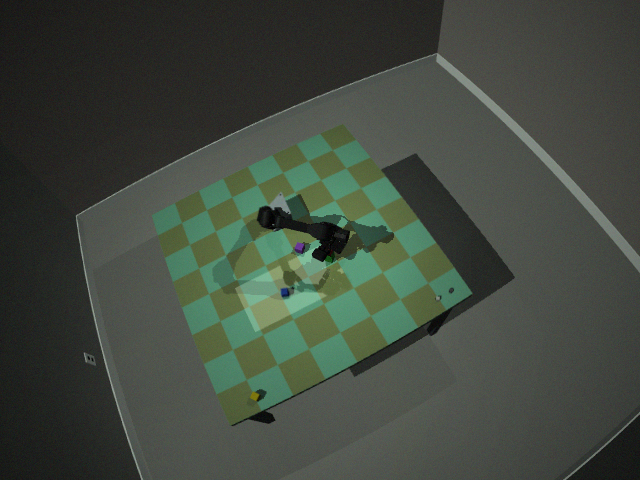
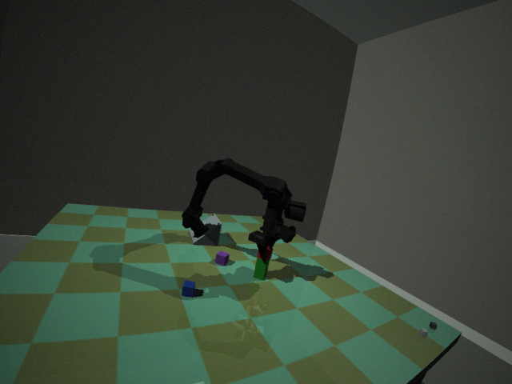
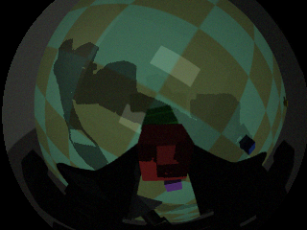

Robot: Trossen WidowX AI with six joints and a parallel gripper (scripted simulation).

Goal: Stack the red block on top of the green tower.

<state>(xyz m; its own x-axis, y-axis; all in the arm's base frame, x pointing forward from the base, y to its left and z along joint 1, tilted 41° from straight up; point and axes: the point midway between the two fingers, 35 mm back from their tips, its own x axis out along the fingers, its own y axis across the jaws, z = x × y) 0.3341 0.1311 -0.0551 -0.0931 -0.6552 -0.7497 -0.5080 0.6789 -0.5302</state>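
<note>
Now: the red block 10 mm above my gripper tip. From my gripper tip the other things lie so: yellow block (620 mm to the right, 450 mm ahead, 70 mm below); purple block (120 mm behind, 110 mm to the right, 70 mm below); blue block (280 mm to the right, 70 mm below, 60 mm ahead).
</note>
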